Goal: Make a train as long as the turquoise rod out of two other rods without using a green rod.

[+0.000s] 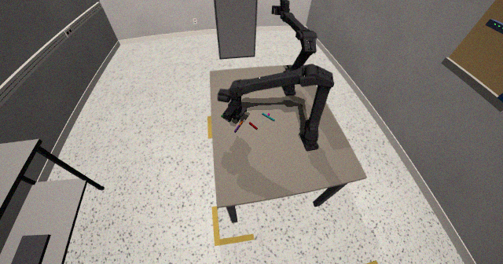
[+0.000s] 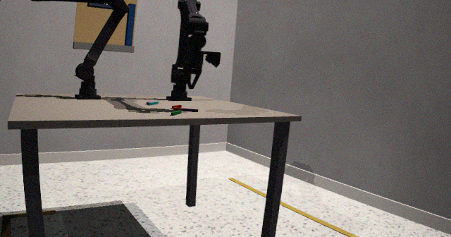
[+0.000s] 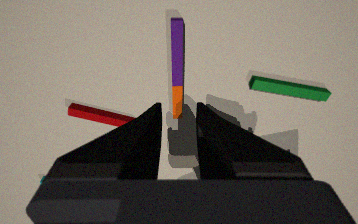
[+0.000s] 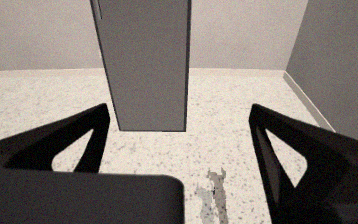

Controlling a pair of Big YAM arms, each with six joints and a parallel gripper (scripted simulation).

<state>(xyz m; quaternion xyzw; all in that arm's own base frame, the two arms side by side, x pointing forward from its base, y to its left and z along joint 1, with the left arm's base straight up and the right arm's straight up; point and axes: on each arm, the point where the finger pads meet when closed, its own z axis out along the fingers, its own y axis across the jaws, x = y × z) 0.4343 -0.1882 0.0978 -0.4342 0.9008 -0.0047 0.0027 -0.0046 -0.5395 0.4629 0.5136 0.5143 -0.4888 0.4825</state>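
The purple rod lies 9 cm below my left hand. Round my left hand: red rod 11 cm behind, 9 cm below, 1 cm to the right; then orange rod 9 cm below, 4 cm to the right, 3 cm behind; then green rod 9 cm to the right, 9 cm below, 7 cm ahead.
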